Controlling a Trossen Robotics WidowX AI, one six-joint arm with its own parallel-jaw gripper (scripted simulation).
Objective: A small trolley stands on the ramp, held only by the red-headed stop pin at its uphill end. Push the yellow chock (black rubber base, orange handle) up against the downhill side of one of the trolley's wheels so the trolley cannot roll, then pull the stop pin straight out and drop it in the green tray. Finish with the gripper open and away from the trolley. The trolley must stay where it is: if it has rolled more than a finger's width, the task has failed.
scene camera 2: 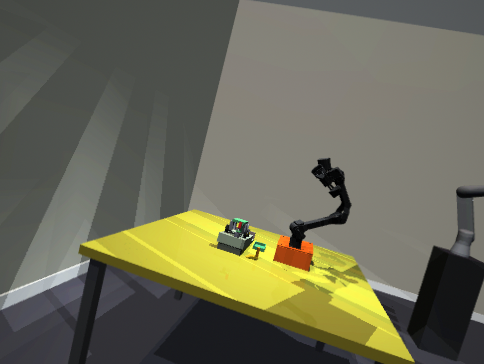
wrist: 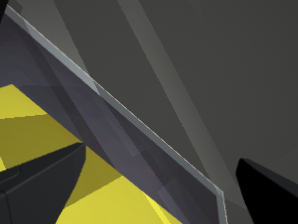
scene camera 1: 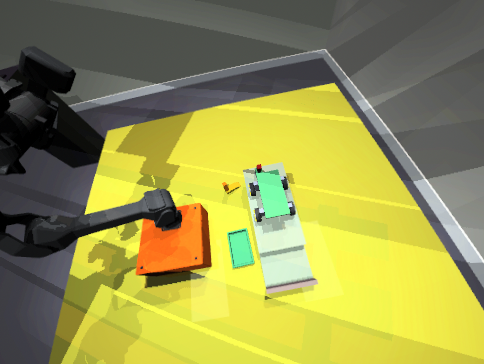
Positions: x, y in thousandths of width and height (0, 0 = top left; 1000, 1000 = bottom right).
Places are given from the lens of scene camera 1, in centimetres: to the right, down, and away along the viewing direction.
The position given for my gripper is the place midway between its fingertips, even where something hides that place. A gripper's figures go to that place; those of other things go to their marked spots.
my gripper (scene camera 1: 125, 240): -38, -20, 36
trolley (scene camera 1: 561, 510): 9, 1, 56
